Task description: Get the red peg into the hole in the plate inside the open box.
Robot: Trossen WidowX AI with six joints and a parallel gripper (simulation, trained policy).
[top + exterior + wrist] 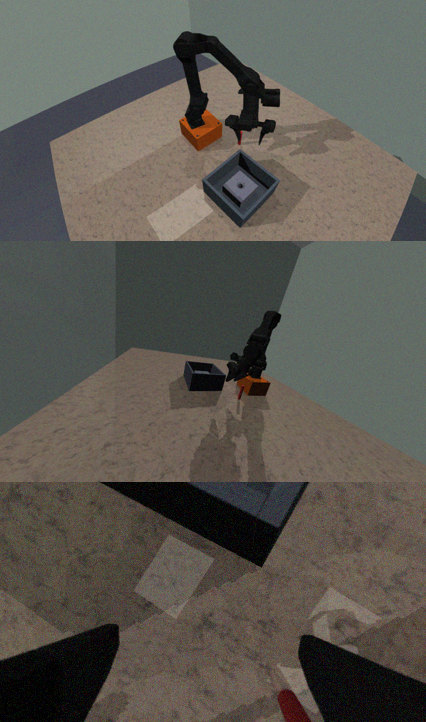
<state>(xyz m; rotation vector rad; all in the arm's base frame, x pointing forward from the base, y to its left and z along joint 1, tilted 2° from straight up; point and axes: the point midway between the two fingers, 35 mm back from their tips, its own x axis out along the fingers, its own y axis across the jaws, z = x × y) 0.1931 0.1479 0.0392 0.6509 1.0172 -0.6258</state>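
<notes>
Now: the red peg 70 mm behind my gripper tip, 50 mm below it and 10 mm to the left of it. Also, from my gripper tip: dark grey box 130 mm ahead, 120 mm to the right, 60 mm below; grey plate 130 mm ahead, 120 mm to the right, 40 mm below.
</notes>
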